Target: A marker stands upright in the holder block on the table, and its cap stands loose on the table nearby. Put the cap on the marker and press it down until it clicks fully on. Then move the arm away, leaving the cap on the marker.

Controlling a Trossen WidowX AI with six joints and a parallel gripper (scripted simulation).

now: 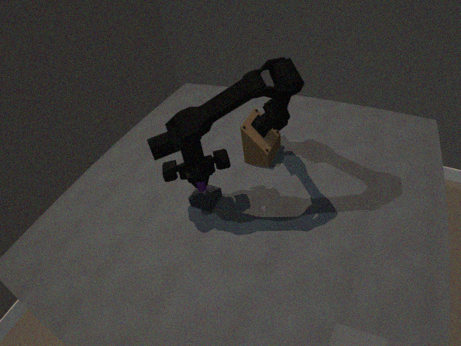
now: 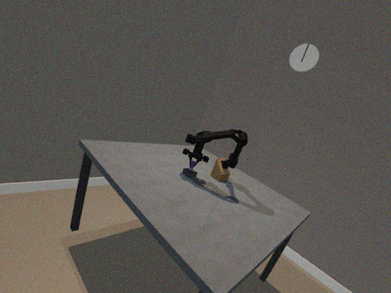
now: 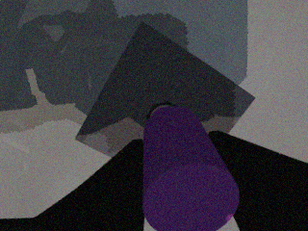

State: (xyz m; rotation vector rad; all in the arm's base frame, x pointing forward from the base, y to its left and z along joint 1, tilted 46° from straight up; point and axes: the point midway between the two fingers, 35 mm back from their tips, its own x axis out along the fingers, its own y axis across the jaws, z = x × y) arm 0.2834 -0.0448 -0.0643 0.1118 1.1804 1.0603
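Right now my gripper tip is 1 cm below the purple cap. Round my gripper tip: marker 1 cm above.
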